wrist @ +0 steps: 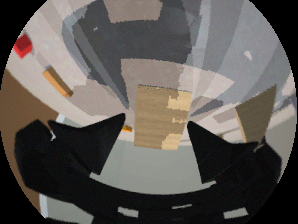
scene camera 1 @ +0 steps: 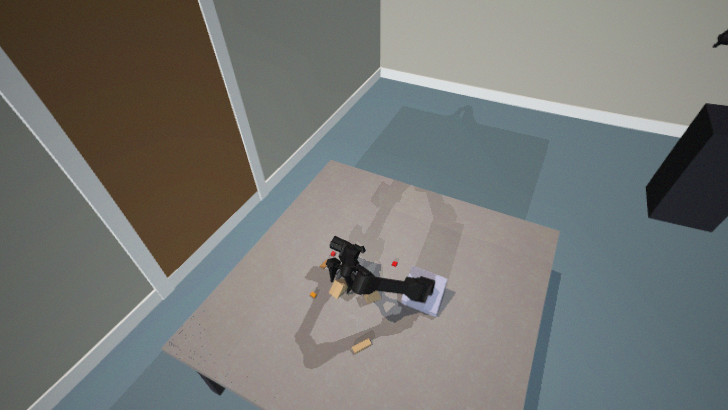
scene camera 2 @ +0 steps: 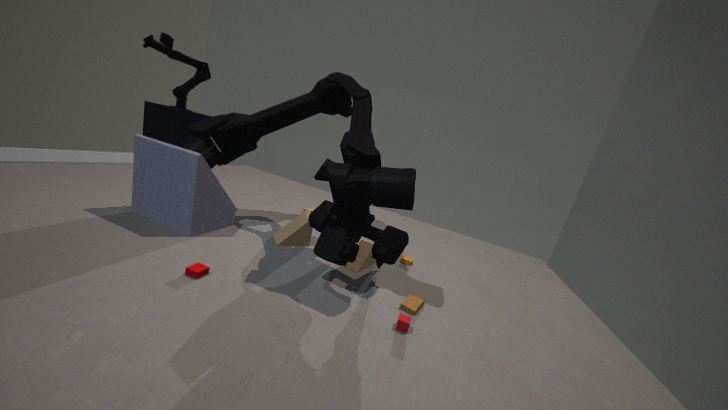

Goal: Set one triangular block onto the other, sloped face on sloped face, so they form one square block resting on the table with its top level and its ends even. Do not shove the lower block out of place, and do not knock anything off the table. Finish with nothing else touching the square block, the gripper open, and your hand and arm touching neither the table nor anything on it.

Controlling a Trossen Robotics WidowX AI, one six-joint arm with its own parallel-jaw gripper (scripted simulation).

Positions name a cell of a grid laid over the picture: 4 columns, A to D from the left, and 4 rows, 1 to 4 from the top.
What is my gripper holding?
Nothing.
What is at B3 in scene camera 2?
My gripper.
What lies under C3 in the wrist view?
My gripper.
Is my gripper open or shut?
Open.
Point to a triangular block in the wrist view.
D3
